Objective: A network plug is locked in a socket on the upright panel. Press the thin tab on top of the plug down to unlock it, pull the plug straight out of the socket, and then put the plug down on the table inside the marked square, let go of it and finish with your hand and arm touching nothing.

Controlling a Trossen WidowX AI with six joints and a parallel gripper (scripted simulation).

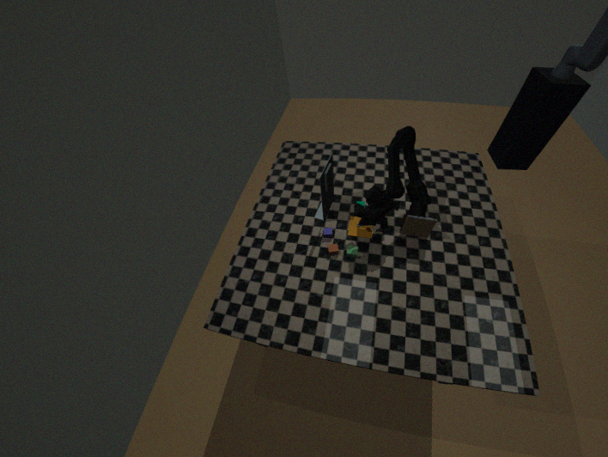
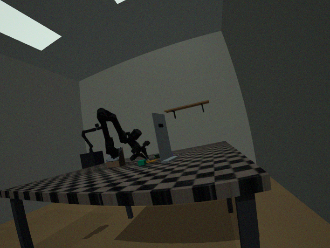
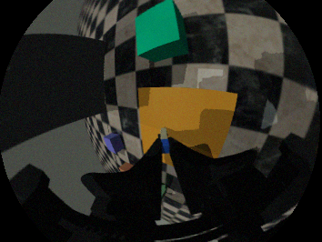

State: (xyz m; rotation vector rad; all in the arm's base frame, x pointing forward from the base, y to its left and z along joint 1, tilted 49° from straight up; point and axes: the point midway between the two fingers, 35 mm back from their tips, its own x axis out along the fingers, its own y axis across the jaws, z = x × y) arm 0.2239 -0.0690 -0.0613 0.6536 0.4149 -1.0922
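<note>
Now: the network plug right at my gripper tip. The rest, counted from my gripper tip: purple cube 160 mm ahead, 50 mm to the left, 10 mm below; light green cube 150 mm to the left, 40 mm ahead; orange marked square 20 mm below, 10 mm behind.
</note>
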